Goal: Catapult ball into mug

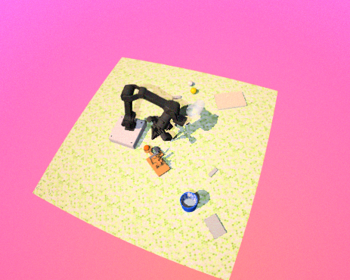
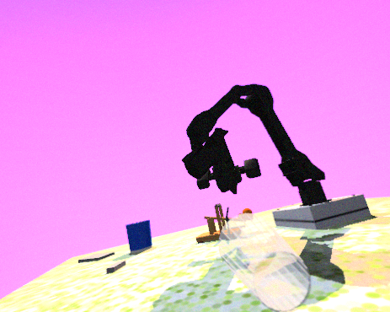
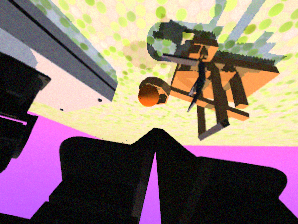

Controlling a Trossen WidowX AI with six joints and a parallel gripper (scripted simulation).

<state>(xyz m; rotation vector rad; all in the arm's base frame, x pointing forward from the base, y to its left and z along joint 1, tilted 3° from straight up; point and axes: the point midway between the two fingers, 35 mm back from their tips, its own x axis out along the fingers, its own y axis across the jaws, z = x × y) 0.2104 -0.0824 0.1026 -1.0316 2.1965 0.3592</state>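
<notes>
Right now my gripper tip is 7 cm above the orange ball, 4 cm past it and 2 cm to the left of it. Round my gripper tip: blue mug: 29 cm to the right, 28 cm ahead, 10 cm below; then yellow ball: 50 cm to the left, 13 cm ahead, 11 cm below; then orange catapult: 8 cm below, 5 cm to the right, 2 cm ahead.
</notes>
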